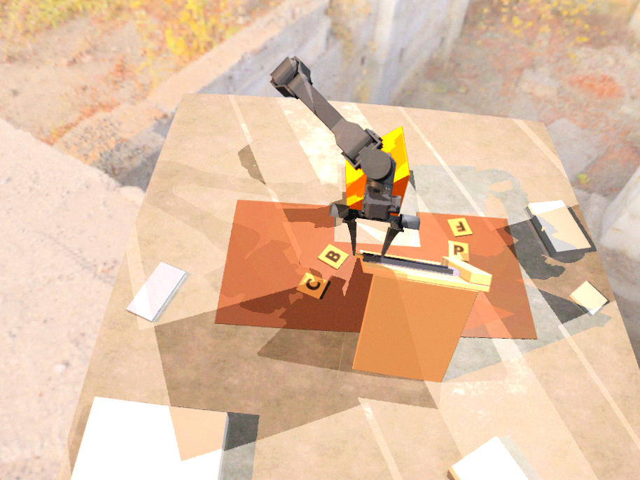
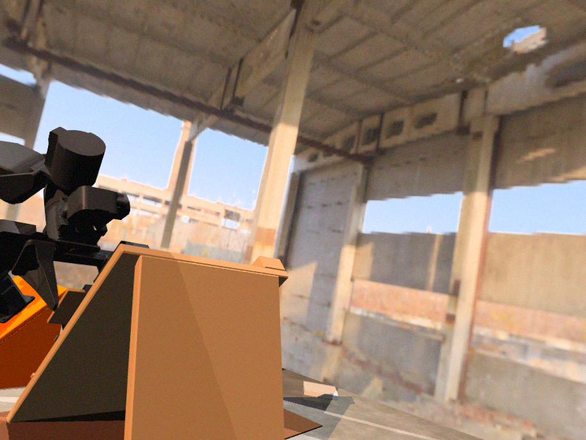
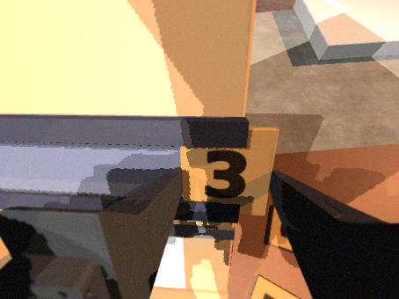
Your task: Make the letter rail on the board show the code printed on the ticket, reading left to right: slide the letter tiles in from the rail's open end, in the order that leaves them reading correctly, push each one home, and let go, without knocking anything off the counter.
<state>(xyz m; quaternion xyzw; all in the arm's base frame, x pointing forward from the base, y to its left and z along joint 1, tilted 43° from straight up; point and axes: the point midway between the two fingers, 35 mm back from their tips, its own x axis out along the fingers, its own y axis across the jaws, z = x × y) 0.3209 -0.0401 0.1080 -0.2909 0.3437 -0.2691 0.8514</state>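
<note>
My gripper tip is 80 mm to the right of the white ticket, 70 mm above it and 40 mm past it. From my gripper tip the other things lie so: orange mat 180 mm below, 140 mm behind, 80 mm to the left; grey slab 480 mm to the right, 180 mm below, 60 mm behind.
</note>
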